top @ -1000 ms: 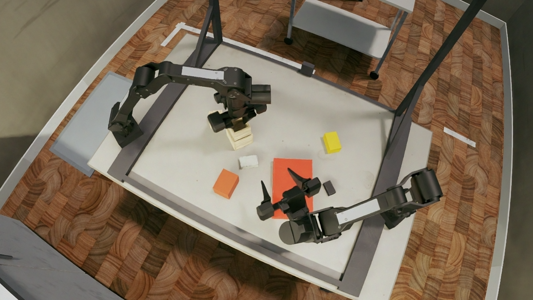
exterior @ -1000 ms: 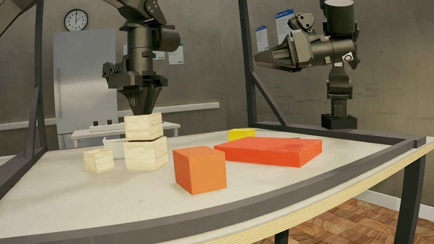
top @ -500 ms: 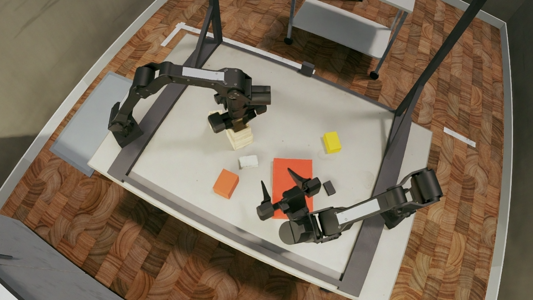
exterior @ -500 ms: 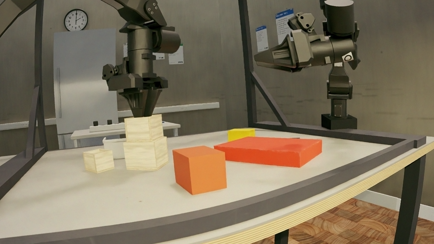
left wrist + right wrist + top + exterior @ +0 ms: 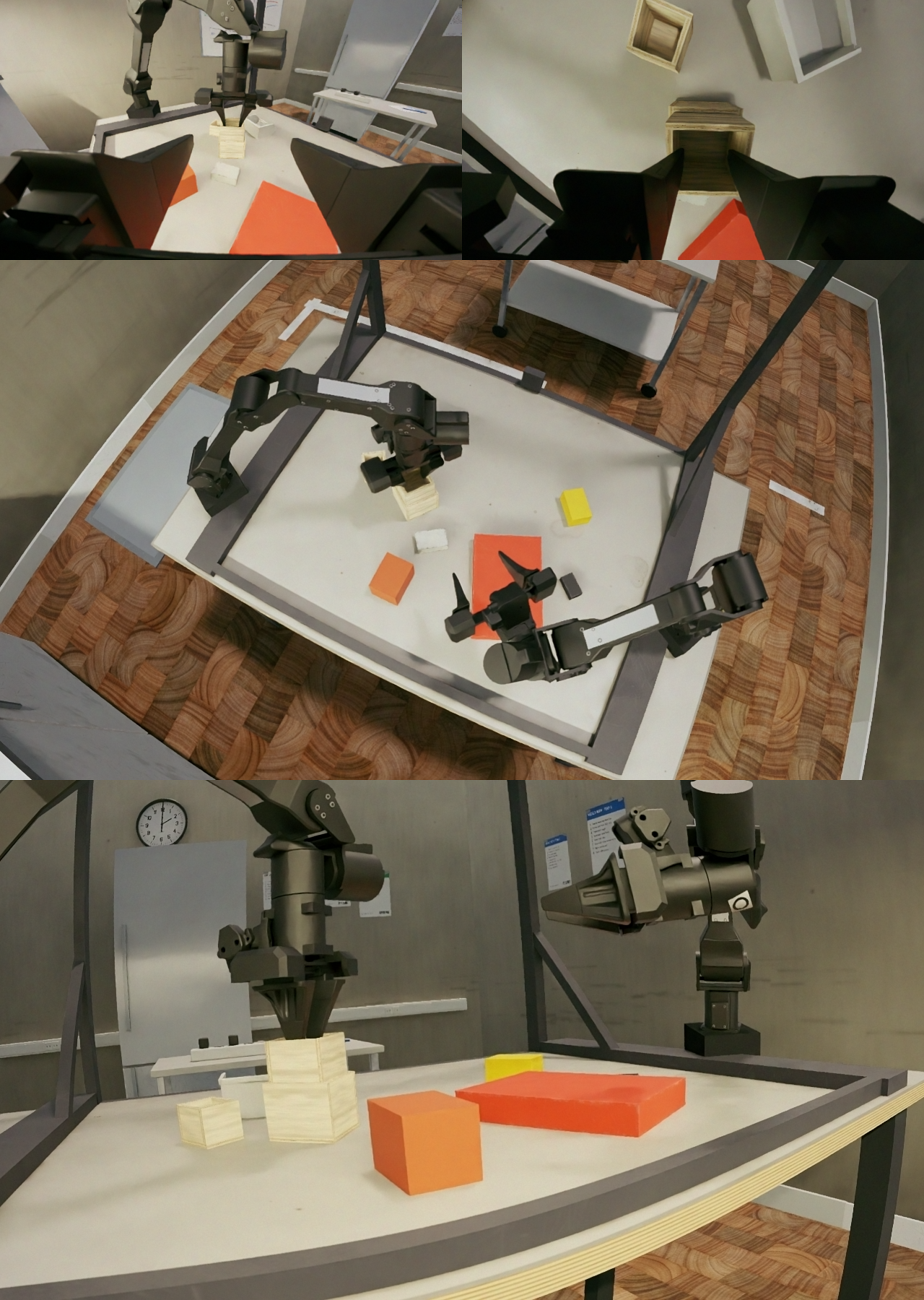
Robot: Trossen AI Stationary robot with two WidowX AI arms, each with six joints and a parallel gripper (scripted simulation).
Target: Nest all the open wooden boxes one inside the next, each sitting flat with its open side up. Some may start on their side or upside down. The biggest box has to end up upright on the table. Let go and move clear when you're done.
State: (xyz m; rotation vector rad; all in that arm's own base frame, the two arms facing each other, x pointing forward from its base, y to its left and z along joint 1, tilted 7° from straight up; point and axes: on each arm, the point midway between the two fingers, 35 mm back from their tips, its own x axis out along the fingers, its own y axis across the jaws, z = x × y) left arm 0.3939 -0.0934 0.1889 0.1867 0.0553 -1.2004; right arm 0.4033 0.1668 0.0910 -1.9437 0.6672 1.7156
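Right now the medium wooden box is 50 mm below my right hand. Round my right hand: small wooden box (40 mm behind, 110 mm to the right, 110 mm below); then white tray (170 mm behind, 10 mm to the right, 90 mm below); then largest wooden box (100 mm below).
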